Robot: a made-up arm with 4 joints. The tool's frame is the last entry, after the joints.
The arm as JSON. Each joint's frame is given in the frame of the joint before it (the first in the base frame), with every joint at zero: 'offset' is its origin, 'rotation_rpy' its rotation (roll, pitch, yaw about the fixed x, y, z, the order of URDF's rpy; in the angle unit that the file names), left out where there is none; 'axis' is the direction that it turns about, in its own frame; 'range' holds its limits. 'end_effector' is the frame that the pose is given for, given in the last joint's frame.
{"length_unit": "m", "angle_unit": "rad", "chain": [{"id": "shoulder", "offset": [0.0, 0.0, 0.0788], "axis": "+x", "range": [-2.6, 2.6]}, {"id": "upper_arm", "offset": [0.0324, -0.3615, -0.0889], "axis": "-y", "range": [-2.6, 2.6]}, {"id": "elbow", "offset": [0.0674, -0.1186, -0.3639], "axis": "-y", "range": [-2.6, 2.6]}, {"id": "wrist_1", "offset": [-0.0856, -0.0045, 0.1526], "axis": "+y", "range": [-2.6, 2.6]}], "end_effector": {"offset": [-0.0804, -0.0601, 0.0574]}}
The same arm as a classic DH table. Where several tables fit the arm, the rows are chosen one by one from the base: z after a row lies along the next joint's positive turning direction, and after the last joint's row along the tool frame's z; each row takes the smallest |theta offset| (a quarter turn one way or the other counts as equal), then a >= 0, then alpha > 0; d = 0 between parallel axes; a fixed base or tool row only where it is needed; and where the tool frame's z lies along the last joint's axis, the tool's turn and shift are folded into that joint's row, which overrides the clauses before.
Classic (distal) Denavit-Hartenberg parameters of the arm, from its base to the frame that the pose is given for. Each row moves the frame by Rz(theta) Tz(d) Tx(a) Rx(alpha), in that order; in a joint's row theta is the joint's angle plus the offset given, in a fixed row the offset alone. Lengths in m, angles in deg.
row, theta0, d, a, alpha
base (fixed), 90, 0.0788, 0, 90
shoulder, -90, 0.0324, 0.0889, 90
upper_arm, 10.49, 0, 0.3701, 0
elbow, 18.8, 0, -0.175, 180
wrist_1, -60.71, -0.5447, -0.0804, 90
tool (fixed), 0, 0.0574, 0, 0
Joint limits (deg, base to tool): -148.97..148.97 -148.97..148.97 -148.97..148.97 -148.97..148.97

